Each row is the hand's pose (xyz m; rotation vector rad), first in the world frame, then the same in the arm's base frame.
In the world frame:
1: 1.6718 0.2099 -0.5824 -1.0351 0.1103 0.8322
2: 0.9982 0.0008 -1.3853 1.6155 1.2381 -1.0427
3: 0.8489 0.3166 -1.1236 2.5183 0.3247 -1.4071
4: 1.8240 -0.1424 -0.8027 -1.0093 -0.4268 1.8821
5: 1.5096 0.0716 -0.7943 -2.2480 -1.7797 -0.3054
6: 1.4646 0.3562 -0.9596 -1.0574 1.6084 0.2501
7: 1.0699 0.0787 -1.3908 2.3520 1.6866 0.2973
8: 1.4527 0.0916 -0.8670 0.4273 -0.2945 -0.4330
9: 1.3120 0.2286 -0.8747 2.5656 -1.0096 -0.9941
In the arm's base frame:
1: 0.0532 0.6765 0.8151 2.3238 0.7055 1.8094
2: -0.0835 -0.3497 1.0806 0.6311 -1.5949 0.1192
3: 0.3124 -0.2747 0.9127 0.9965 -1.5162 1.2866
4: -0.3683 0.6201 0.9377 2.7535 -0.5639 0.8534
5: -0.0643 0.4040 0.8626 0.4867 -0.0437 0.5879
6: 0.1764 0.3267 1.0780 -0.6162 -0.4709 -2.3168
7: -0.0374 -0.2802 1.1461 0.1889 -0.4527 0.5264
8: -0.0424 0.3212 0.9025 -1.2439 -2.8293 -0.1692
9: 0.1290 0.2254 0.8929 0.4794 -1.6091 2.3065

